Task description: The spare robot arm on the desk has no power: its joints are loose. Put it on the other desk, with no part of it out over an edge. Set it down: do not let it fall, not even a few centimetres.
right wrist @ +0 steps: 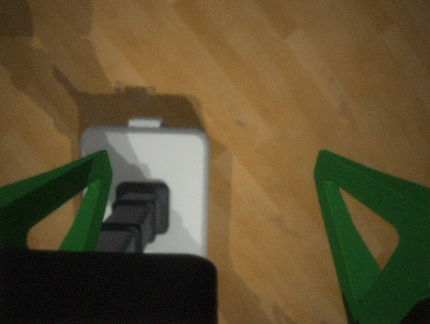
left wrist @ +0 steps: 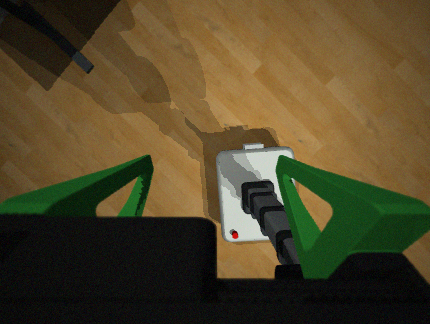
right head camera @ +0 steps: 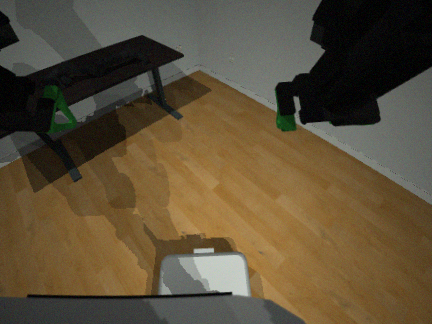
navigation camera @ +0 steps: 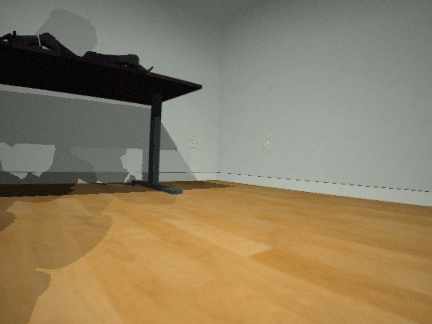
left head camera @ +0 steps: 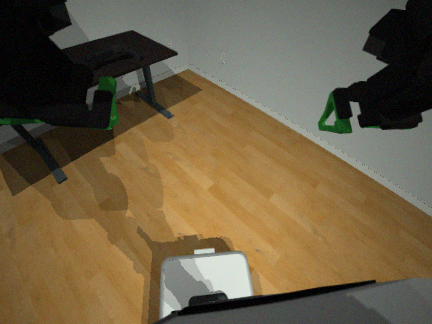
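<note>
The spare arm (left head camera: 112, 56) (right head camera: 120, 65) (navigation camera: 115, 59) is dark and lies stretched along a dark desk (left head camera: 150, 44) (right head camera: 159, 49) (navigation camera: 180, 87) at the upper left of the head views. Its outline is hard to tell from the dark top, and my left arm hides part of the desk in the left head camera. My left gripper (left head camera: 65, 117) (left wrist: 214, 162) is open and empty, in the air well short of the desk. My right gripper (left head camera: 354, 122) (right head camera: 327, 123) (right wrist: 213, 161) is open and empty, farther right and away from the desk. The other desk does not show.
My white base (left head camera: 225, 272) (right head camera: 225, 270) (left wrist: 230, 200) (right wrist: 185, 165) stands on the wooden floor. The desk has a leg with a long foot (left head camera: 160, 107) (right head camera: 170, 109) (navigation camera: 167, 189) at its right end. Grey walls meet in a corner right of the desk.
</note>
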